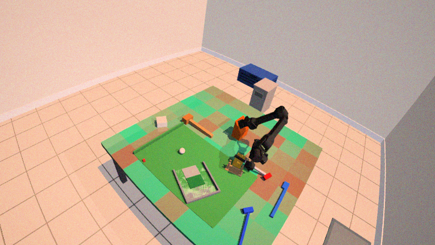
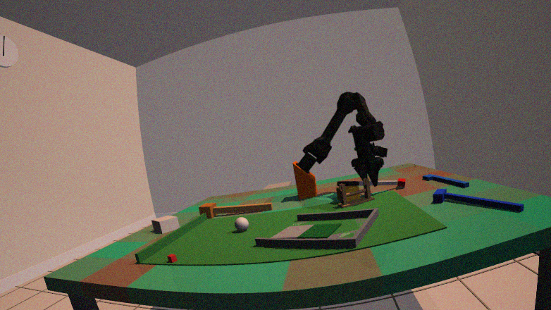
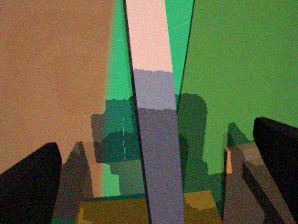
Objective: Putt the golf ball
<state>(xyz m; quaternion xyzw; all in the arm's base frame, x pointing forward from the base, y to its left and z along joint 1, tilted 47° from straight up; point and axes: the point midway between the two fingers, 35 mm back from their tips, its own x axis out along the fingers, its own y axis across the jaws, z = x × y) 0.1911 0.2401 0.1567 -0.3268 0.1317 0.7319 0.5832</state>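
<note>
Now: gripper tip 2 cm to the right of the red putter. From my gripper tip the other things lie so: grey three-sided frame 35 cm ahead, 14 cm to the right, 3 cm below; then white golf ball 28 cm ahead, 40 cm to the right, 1 cm below; then yellow block 2 cm ahead, 9 cm to the right, 1 cm below.
</note>
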